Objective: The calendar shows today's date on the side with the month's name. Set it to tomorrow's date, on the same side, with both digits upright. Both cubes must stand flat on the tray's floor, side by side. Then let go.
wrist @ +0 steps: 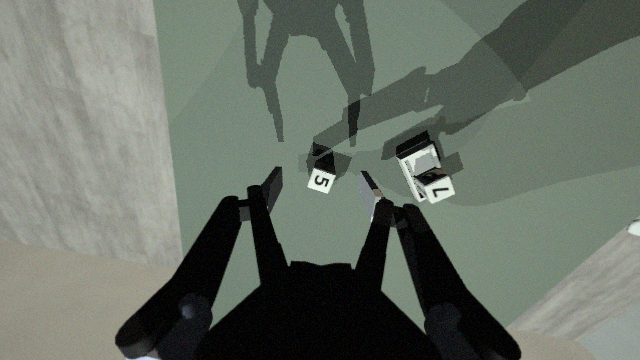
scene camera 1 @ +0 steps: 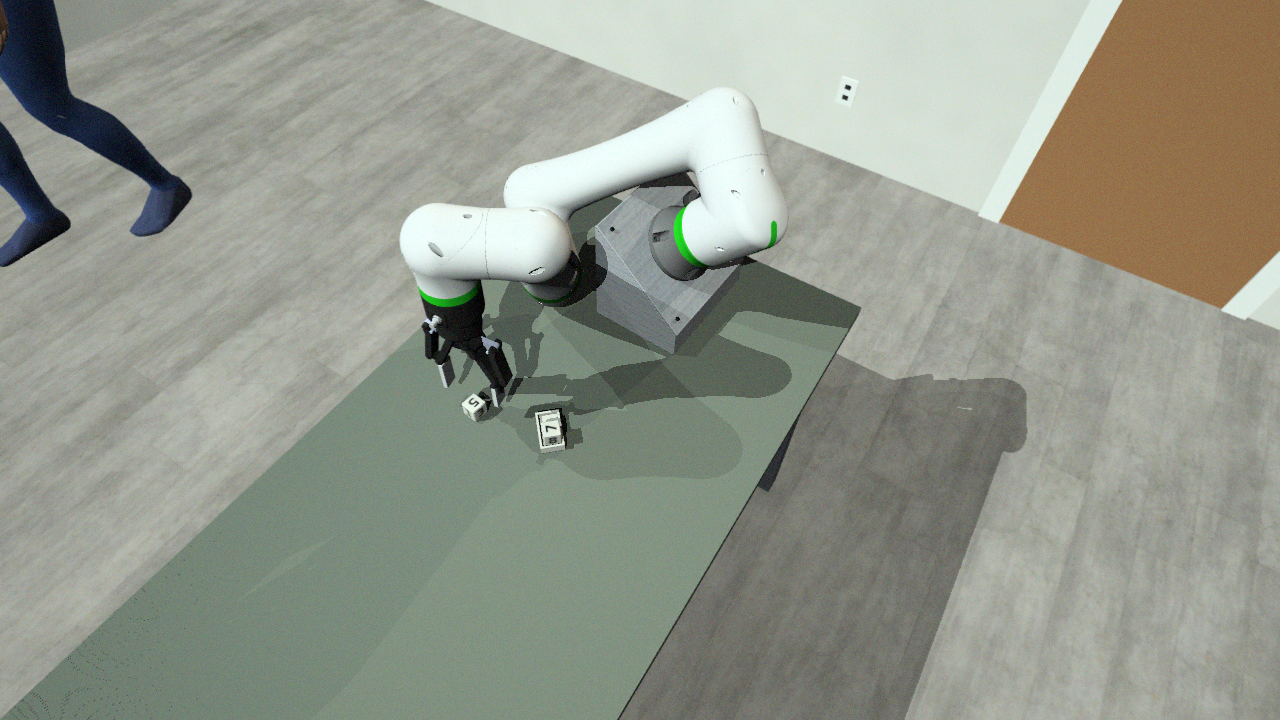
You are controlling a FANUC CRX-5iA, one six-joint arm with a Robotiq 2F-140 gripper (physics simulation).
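Places are measured from the arm's base along level axes (x ahead, y left, z up), in millimetres.
Pixels of known places: gripper, fingertip midpoint: (wrist: 320, 178) (scene camera 1: 474, 391); arm's base, origin of the base link: (scene camera 1: 678, 244).
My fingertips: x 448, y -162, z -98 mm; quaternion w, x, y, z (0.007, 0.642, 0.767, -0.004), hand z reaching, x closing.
Ahead of a thing's pixels: the offset from my fingertips to its top centre. Level surfaces: height alone.
A white cube @(11 mm ahead, 3 mm left, 19 mm down) (scene camera 1: 474, 407) (wrist: 321, 180) with a black 5 on its upper face lies loose on the table, outside the tray. The white calendar tray (scene camera 1: 552, 448) (wrist: 409, 179) stands to its right. One cube @(17 mm back, 158 mm left, 9 mm down) (scene camera 1: 551, 427) (wrist: 439, 189) with a black 7 on its upper face is in the tray, at one end in the wrist view; the other end holds no cube. The faces on the calendar's month side are too small or hidden to read. My gripper (scene camera 1: 472, 394) (wrist: 320, 178) is open and empty, above the loose cube, with one finger towards each side of it.
The green table @(51 mm down) (scene camera 1: 402, 537) (wrist: 320, 240) carries the tray and the loose cube. The arm's grey base block (scene camera 1: 631, 295) stands at the back of the table. The table's left edge runs near the loose cube. A person's legs (scene camera 1: 98, 125) show at the upper left, away from the table.
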